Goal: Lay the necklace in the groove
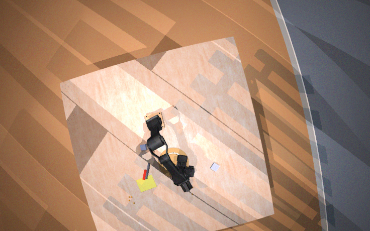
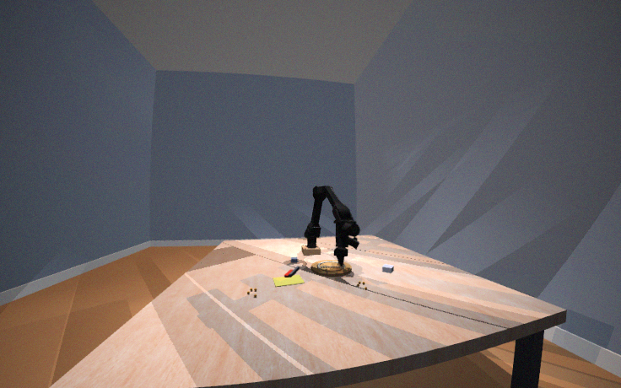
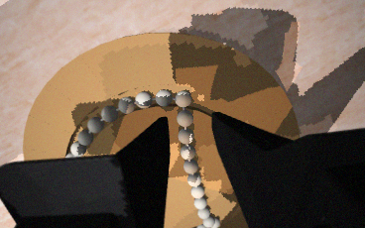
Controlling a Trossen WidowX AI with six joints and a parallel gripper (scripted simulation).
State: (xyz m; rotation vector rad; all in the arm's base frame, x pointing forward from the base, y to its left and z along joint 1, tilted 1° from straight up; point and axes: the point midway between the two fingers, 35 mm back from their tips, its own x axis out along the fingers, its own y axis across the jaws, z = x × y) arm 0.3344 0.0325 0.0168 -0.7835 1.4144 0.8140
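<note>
Right now the round bead board is 4 cm to the right of my gripper tip, 4 cm behind it and 2 cm below it. Round my gripper tip: grey block (20 cm to the left, 9 cm ahead, 1 cm below); yellow note (27 cm to the right, 2 cm below, 2 cm ahead); red marker (24 cm to the right, 5 cm behind, 2 cm below).
</note>
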